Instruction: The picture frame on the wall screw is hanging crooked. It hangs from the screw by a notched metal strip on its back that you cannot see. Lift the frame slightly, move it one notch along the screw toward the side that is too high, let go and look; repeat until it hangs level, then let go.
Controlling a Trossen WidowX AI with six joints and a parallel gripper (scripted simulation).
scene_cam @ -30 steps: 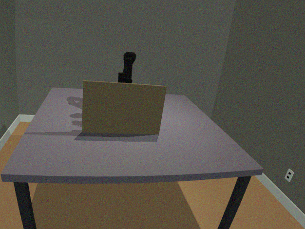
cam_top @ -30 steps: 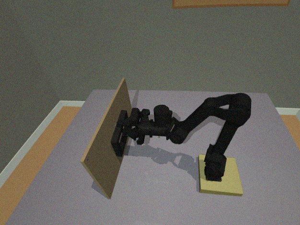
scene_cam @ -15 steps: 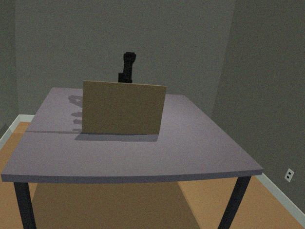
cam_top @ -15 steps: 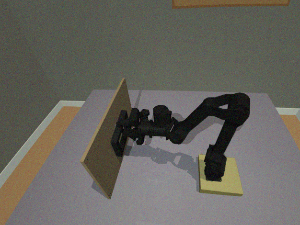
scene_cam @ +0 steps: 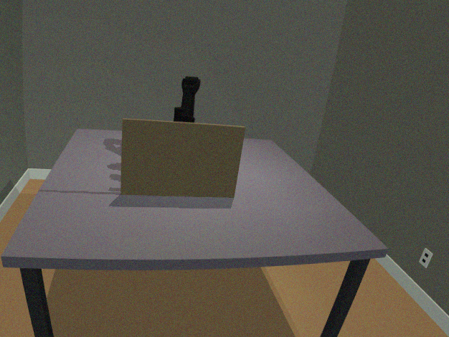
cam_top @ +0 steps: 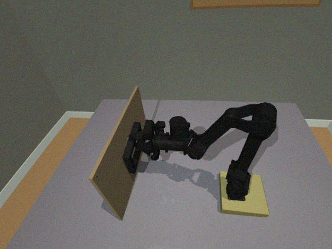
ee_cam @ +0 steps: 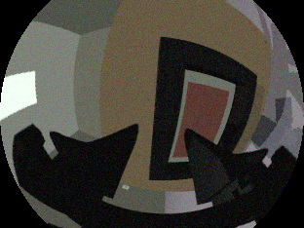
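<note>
Now: gripper tip 10 mm short of the black picture frame, 10 mm to the left of it and 50 mm above it. Round my gripper tip: tan wall board 20 mm ahead, 10 mm to the right, 60 mm below.
</note>
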